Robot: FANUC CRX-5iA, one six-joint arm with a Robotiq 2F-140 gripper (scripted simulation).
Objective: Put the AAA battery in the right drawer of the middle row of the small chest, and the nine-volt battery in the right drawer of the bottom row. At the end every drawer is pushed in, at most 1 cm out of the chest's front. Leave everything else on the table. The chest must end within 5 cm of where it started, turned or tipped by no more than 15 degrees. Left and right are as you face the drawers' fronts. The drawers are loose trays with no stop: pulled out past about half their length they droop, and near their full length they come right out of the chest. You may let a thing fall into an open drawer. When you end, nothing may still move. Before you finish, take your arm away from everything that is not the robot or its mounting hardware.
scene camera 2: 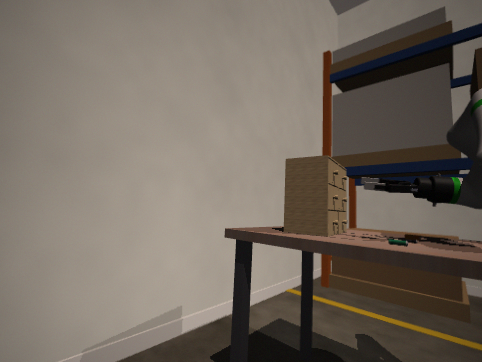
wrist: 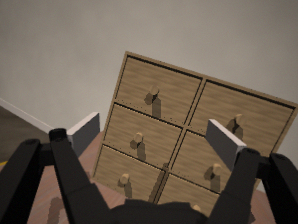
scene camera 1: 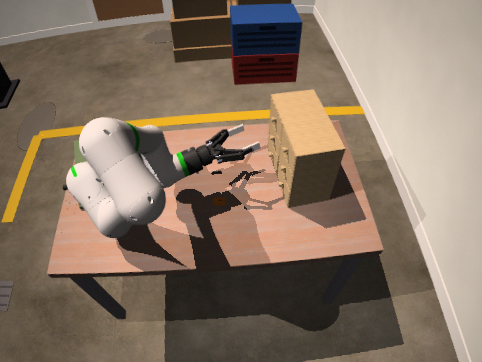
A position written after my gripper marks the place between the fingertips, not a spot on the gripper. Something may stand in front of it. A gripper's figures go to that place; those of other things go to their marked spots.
Labels:
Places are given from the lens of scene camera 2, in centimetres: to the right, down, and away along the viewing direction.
my gripper [scene camera 2: 362, 182]: 48, 1, 92
small wooden chest [scene camera 2: 306, 209]: 26, 11, 92

